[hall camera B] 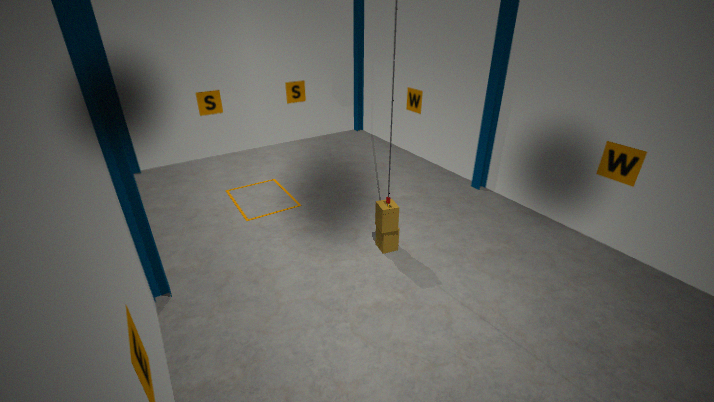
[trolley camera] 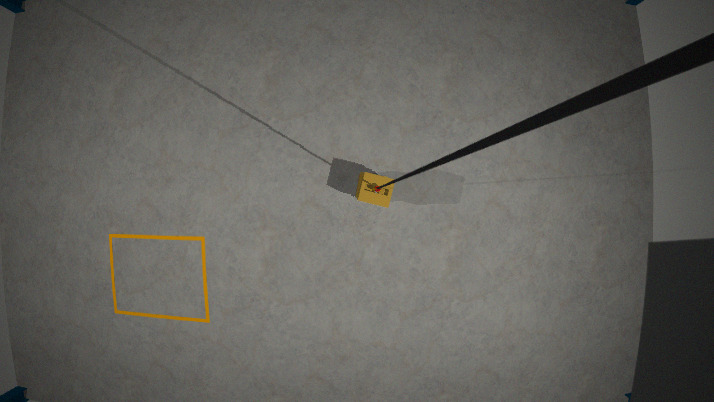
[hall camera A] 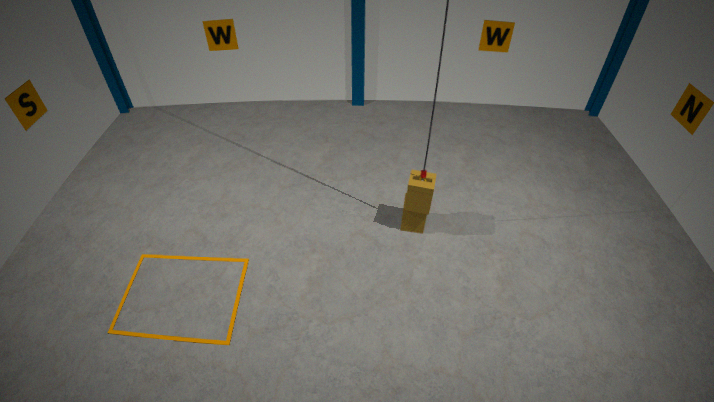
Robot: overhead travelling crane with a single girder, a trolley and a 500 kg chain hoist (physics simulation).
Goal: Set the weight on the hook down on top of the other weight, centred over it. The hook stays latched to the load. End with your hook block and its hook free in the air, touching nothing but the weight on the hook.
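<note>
The yellow weight on the hook (hall camera A: 419, 201) (hall camera B: 387, 220) (trolley camera: 376, 197) is upright, right above the other weight. The other yellow weight (hall camera A: 414, 223) (hall camera B: 387, 242) stands on the floor and is hidden under the upper one in the trolley view. A dark band shows at the seam in hall camera B; whether they touch or a thin gap remains I cannot tell. In hall camera A the upper weight's sides stand slightly right of the lower one's. My red hook block (hall camera A: 423, 174) (hall camera B: 388, 200) (trolley camera: 377, 189) is at the upper weight's top, its hook latched to it; the hook itself is barely visible.
A yellow outlined square (hall camera A: 201, 342) (hall camera B: 237, 205) (trolley camera: 206, 280) is marked on the floor, well apart from the weights. Blue columns (hall camera A: 358, 55) (hall camera B: 492, 100) stand along the walls. Blurred dark spots cover parts of the hall camera B view.
</note>
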